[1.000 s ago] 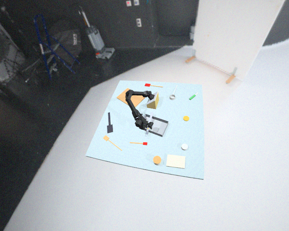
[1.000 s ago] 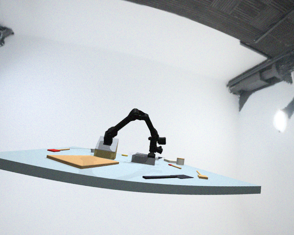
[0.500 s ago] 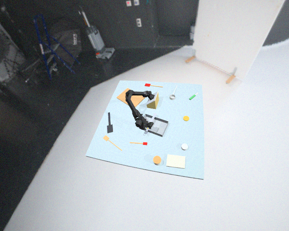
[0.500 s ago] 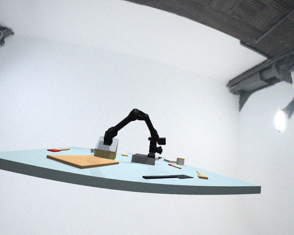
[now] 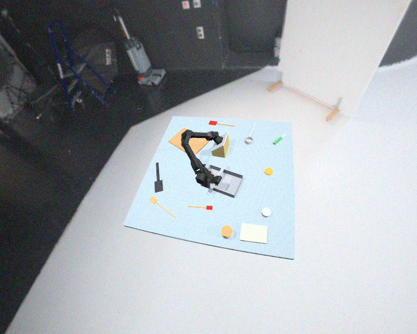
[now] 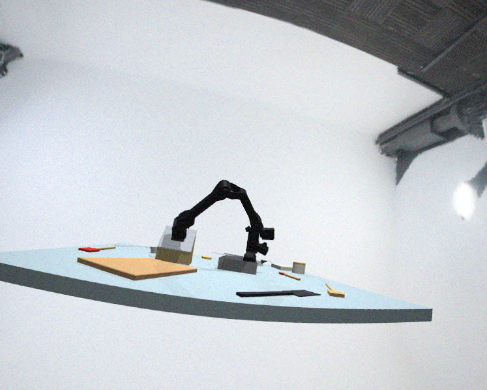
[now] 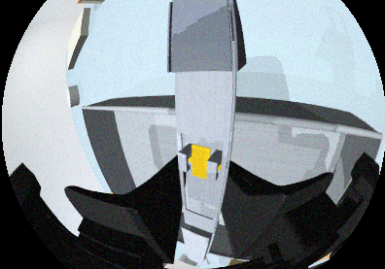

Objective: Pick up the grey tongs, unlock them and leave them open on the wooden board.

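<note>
The yellow lock piece is 2 cm ahead of my gripper tip, 2 cm to the right of it and 3 cm above it. From my gripper tip the other things lie so: roasting tin (5 cm behind, 2 cm to the left, 1 cm below); then black spatula (3 cm ahead, 54 cm to the right, 3 cm below); then cream pad (31 cm ahead, 35 cm to the left, 2 cm below).
</note>
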